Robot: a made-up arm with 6 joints.
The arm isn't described. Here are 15 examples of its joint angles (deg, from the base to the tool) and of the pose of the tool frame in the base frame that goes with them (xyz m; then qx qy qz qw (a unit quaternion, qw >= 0)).
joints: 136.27 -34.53 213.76 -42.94 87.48 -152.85
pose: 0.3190 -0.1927 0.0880 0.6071 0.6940 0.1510 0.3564
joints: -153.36 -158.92 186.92 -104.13 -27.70 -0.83
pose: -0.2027 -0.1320 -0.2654 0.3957 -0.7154 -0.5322 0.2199
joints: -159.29 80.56 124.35 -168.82 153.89 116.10
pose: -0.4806 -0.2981 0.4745 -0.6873 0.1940 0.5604 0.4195
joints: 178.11 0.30 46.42 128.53 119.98 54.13
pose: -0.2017 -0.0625 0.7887 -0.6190 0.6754 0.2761 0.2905
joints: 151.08 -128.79 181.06 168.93 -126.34 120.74
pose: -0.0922 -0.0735 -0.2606 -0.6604 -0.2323 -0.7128 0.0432
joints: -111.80 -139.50 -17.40 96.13 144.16 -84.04
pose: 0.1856 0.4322 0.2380 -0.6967 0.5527 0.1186 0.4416
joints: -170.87 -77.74 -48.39 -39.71 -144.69 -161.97
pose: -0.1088 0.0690 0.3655 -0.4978 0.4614 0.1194 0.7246
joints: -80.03 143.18 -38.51 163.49 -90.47 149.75
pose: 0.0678 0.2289 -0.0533 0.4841 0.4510 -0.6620 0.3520
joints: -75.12 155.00 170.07 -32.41 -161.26 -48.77
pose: 0.0362 -0.5012 -0.0213 0.6782 0.6794 -0.2521 0.1223
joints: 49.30 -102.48 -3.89 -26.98 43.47 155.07
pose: -0.1025 -0.2709 0.5057 -0.1132 -0.3863 -0.6822 0.6103
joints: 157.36 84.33 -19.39 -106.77 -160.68 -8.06
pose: -0.0848 0.0007 -0.1282 0.3259 -0.7543 0.3716 0.4321
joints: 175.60 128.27 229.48 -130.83 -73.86 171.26
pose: -0.2280 -0.0552 0.4017 0.8973 -0.4349 0.0686 0.0315
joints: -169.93 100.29 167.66 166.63 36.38 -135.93
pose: -0.3641 -0.1743 0.4935 -0.3049 0.2667 -0.9119 0.0656
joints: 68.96 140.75 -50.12 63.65 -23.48 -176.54
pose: -0.0315 -0.2191 -0.0525 -0.5186 0.3091 -0.6273 0.4919
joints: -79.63 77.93 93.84 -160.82 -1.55 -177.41
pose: 0.2180 -0.6087 0.3101 -0.2393 0.0054 -0.6401 0.7301
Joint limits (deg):
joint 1: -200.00..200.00
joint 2: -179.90..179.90
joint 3: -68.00..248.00
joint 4: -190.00..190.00
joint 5: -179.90..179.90
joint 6: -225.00..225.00
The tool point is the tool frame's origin. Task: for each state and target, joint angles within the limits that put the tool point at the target. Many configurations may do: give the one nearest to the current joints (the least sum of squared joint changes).
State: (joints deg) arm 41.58 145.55 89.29 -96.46 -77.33 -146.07
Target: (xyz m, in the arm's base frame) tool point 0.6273 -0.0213 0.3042
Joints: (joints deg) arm -1.66 98.48 138.88 -88.38 -77.33 -146.07
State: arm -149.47 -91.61 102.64 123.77 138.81 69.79
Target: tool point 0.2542 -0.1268 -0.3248
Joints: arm -191.88 -117.52 134.82 130.27 138.81 69.79
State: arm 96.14 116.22 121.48 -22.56 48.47 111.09
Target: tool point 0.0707 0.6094 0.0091
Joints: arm 93.12 123.38 125.41 -20.87 48.47 111.09
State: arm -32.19 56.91 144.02 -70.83 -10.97 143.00
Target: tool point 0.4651 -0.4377 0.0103
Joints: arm -40.17 110.19 113.92 -71.93 -10.97 143.00
